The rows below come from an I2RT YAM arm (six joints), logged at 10 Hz.
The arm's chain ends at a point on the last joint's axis. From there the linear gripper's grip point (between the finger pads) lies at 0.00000 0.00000 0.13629 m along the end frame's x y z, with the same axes.
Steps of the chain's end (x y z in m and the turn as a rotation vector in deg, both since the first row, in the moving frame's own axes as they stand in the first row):
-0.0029, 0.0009, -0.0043, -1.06, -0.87, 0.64
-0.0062, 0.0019, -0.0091, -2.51, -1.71, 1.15
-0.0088, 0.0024, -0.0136, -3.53, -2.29, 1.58
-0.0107, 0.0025, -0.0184, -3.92, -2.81, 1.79
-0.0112, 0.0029, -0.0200, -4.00, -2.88, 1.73
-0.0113, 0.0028, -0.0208, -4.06, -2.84, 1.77
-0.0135, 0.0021, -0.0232, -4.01, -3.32, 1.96
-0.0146, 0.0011, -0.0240, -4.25, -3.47, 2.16
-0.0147, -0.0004, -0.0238, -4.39, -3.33, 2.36
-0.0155, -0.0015, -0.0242, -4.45, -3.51, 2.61
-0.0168, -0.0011, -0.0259, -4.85, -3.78, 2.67
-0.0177, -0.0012, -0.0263, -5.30, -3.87, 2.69
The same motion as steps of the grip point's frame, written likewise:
-0.0050, 0.0034, -0.0043, -1.06, -0.87, 0.64
-0.0103, 0.0078, -0.0093, -2.51, -1.71, 1.15
-0.0144, 0.0107, -0.0140, -3.53, -2.29, 1.58
-0.0175, 0.0117, -0.0189, -3.92, -2.81, 1.79
-0.0182, 0.0123, -0.0205, -4.00, -2.88, 1.73
-0.0182, 0.0123, -0.0213, -4.06, -2.84, 1.77
-0.0215, 0.0115, -0.0238, -4.01, -3.32, 1.96
-0.0230, 0.0110, -0.0246, -4.25, -3.47, 2.16
-0.0228, 0.0099, -0.0244, -4.39, -3.33, 2.36
-0.0241, 0.0089, -0.0249, -4.45, -3.51, 2.61
-0.0260, 0.0102, -0.0267, -4.85, -3.78, 2.67
-0.0272, 0.0112, -0.0272, -5.30, -3.87, 2.69

